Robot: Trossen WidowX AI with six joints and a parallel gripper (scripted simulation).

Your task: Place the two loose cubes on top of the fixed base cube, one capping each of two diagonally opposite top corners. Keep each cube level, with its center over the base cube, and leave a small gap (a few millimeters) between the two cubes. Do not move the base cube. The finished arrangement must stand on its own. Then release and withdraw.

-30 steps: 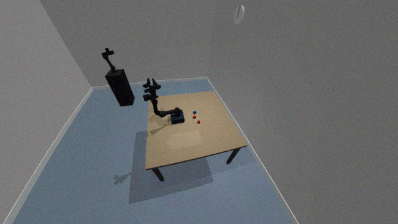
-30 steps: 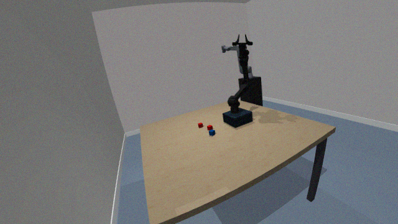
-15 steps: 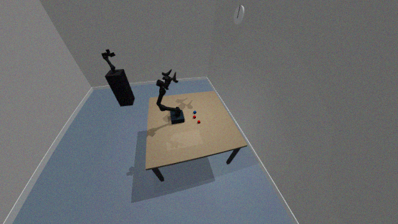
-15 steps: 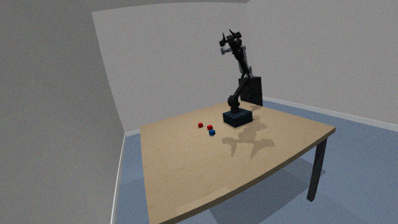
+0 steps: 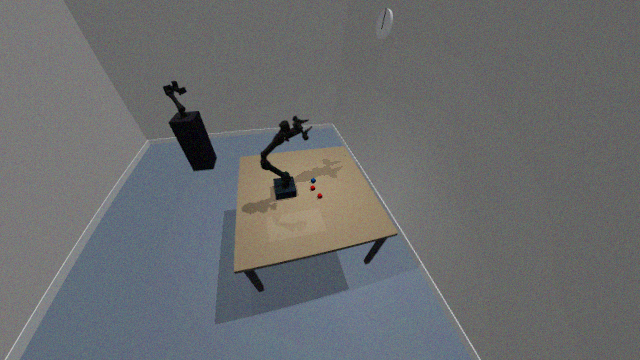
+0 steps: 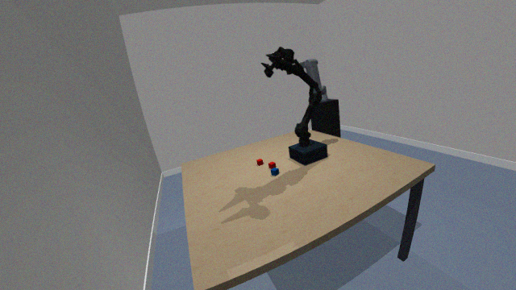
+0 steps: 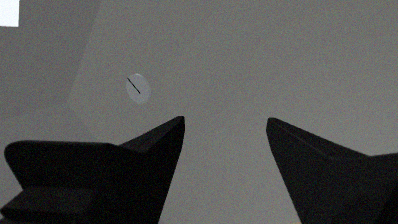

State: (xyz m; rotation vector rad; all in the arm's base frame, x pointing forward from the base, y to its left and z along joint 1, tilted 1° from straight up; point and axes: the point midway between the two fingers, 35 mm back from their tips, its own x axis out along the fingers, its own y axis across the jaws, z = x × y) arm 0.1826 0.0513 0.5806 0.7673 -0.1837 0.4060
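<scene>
The blue base cube lies 66 cm below my gripper tip, 6 cm ahead of it and 4 cm to the left of it.
</scene>
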